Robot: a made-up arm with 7 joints. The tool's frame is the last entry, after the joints.
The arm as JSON. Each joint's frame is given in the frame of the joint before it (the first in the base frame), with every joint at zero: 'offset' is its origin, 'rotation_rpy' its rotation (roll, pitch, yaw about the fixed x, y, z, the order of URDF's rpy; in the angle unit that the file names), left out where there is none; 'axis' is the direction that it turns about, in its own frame. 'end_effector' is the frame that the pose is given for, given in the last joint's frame.
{
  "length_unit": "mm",
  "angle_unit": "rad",
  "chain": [
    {
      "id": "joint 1",
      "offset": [
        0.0,
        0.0,
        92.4
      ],
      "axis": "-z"
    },
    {
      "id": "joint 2",
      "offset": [
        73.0,
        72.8,
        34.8
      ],
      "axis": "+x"
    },
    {
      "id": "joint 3",
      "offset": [
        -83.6,
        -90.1,
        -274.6
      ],
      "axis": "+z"
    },
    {
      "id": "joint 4",
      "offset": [
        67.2,
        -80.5,
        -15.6
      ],
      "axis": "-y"
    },
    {
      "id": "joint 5",
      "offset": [
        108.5,
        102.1,
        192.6
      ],
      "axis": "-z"
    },
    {
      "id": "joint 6",
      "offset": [
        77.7,
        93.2,
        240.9
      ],
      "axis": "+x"
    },
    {
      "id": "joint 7",
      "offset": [
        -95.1,
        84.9,
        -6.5
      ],
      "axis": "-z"
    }
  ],
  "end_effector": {
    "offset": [
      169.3,
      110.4,
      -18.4
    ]
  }
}
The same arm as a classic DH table. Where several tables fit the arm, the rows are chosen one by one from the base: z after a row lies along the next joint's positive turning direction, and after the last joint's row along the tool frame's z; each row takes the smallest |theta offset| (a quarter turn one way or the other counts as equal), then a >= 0, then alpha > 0; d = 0 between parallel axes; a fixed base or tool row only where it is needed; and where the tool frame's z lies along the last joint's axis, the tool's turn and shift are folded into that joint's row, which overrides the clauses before.
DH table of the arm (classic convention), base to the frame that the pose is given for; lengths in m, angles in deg. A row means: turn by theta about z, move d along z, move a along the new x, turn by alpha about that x. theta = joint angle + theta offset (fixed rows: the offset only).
base (fixed): theta_offset 0; d 0; a 0; alpha 180
joint 1: theta_offset -90; d -0.1272; a 0.0728; alpha -90
joint 2: theta_offset 0; d -0.0106; a -0.0901; alpha -90
joint 3: theta_offset -90; d -0.2902; a 0.0672; alpha 90
joint 4: theta_offset 0; d -0.0216; a 0.1085; alpha 90
joint 5: theta_offset -90; d -0.4335; a 0.0932; alpha -90
joint 6: theta_offset 0; d -0.0174; a 0.0849; alpha 90
joint 7: theta_offset 56.89; d 0; a 0.2021; alpha 180
tool (fixed): theta_offset -33.11; d -0.0249; a 0; alpha 0

